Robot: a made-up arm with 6 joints. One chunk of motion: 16 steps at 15 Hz.
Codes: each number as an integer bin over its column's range. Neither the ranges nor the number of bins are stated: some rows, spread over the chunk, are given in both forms.
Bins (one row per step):
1: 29 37 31 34 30 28
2: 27 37 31 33 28 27
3: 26 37 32 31 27 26
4: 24 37 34 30 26 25
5: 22 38 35 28 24 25
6: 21 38 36 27 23 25
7: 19 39 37 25 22 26
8: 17 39 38 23 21 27
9: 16 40 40 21 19 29
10: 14 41 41 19 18 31
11: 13 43 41 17 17 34
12: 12 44 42 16 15 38
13: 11 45 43 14 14 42
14: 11 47 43 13 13 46
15: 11 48 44 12 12 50
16: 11 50 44 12 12 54
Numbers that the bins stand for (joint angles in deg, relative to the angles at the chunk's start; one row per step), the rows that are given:
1: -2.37 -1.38 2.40 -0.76 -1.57 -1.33
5: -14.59 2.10 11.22 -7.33 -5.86 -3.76
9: -25.06 9.05 22.25 -15.00 -9.43 -0.52
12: -32.05 22.95 26.67 -20.48 -12.29 6.76
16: -33.79 43.81 31.08 -24.86 -14.43 19.71
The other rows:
2: -5.86 -1.38 2.40 -1.86 -3.00 -2.14
3: -7.60 -1.38 4.60 -4.05 -3.71 -2.95
4: -11.10 -1.38 9.02 -5.14 -4.43 -3.76
6: -16.33 2.10 13.43 -8.43 -6.57 -3.76
7: -19.83 5.57 15.63 -10.62 -7.29 -2.95
8: -23.32 5.57 17.84 -12.81 -8.00 -2.14
10: -28.56 12.52 24.46 -17.19 -10.14 1.10
11: -30.30 19.48 24.46 -19.38 -10.86 3.52
13: -33.79 26.43 28.87 -22.67 -13.00 10.00
14: -33.79 33.38 28.87 -23.76 -13.71 13.24
15: -33.79 36.86 31.08 -24.86 -14.43 16.48

